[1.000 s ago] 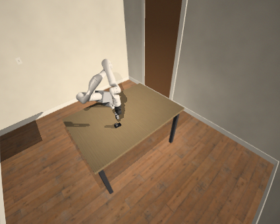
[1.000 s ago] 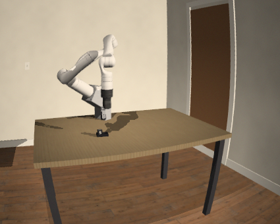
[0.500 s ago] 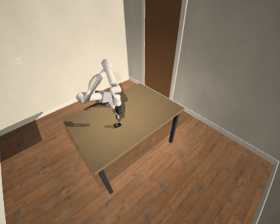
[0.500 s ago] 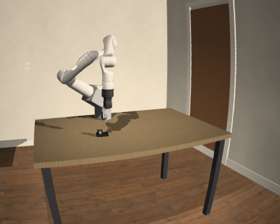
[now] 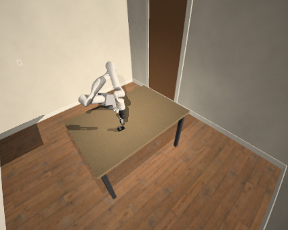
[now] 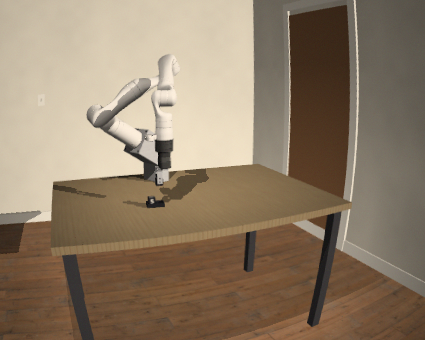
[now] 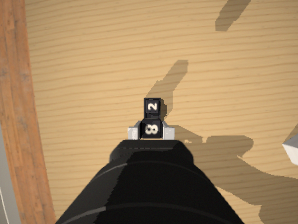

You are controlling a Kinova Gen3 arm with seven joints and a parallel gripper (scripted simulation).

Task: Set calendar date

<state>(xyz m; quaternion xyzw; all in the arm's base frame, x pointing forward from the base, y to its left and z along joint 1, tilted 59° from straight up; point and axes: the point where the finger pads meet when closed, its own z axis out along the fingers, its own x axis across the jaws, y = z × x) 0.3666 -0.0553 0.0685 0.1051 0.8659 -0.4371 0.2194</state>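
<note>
My gripper is now 1 cm past the dark tray, 2 cm to the left of it and 11 cm above it. Round my hand: dark cube 1 cm below.
</note>
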